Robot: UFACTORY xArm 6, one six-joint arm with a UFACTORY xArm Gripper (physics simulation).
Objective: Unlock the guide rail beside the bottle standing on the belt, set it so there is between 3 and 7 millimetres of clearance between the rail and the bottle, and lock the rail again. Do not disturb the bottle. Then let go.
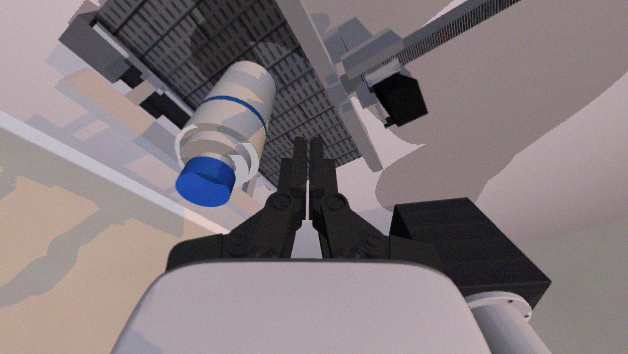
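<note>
The white bottle with a blue ring and a blue cap stands upright on the dark slatted belt, left of centre. The guide rail is a long pale bar along the belt's right side. A strip of belt shows between it and the bottle; its width in millimetres cannot be read. A black block-shaped part, which looks like the lock handle, sits on the clamp outside the rail. Whether it is locked cannot be told. My gripper is shut and empty, its tips appearing right of the bottle and left of the rail's near end.
A ribbed bar runs from the clamp to the upper right. Grey and black brackets and a pale side bar line the belt's left side. A large black box stands at the lower right, beside a pale cylinder.
</note>
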